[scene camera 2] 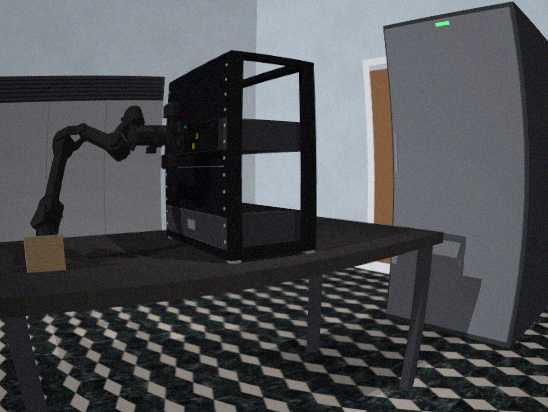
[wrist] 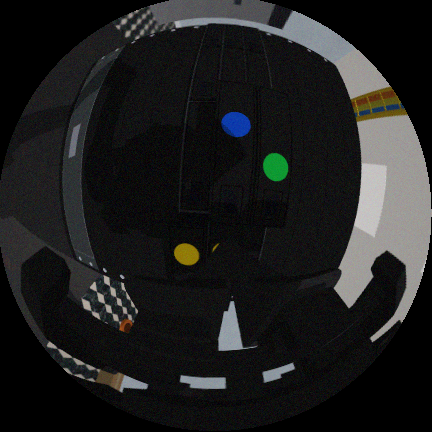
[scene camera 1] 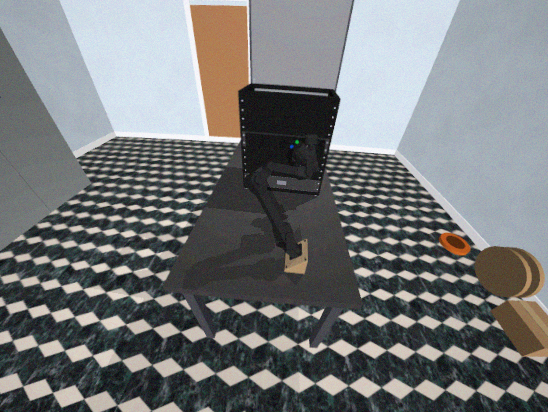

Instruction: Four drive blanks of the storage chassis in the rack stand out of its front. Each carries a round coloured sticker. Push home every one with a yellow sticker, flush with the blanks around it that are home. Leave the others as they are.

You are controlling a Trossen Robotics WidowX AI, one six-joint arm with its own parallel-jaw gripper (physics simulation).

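Note:
The black rack point(scene camera 1: 243, 160) point(scene camera 2: 234, 190) holds the storage chassis point(scene camera 2: 270, 136) at mid height. In the wrist view a blue sticker point(wrist: 236, 124) and a green sticker point(wrist: 275, 167) show fully. A lower yellow sticker point(wrist: 186, 254) point(scene camera 2: 193, 146) shows whole; an upper yellow sticker point(wrist: 215, 247) point(scene camera 2: 196, 136) is mostly covered in the wrist view by the dark gripper. My gripper point(wrist: 225, 244) is shut and empty, at the chassis front beside the upper yellow sticker. Whether it touches the blank cannot be told. The blanks' edges are very dark, so how far each stands out is unclear.
A grey unit with a pale label point(scene camera 1: 281, 182) point(scene camera 2: 191, 224) sits low in the rack. The rack and the arm's wooden base block point(scene camera 1: 295, 268) point(scene camera 2: 45, 254) stand on the dark table point(scene camera 1: 220, 250) point(scene camera 2: 350, 235). A tall grey cabinet point(scene camera 2: 455, 150) stands beyond the table.

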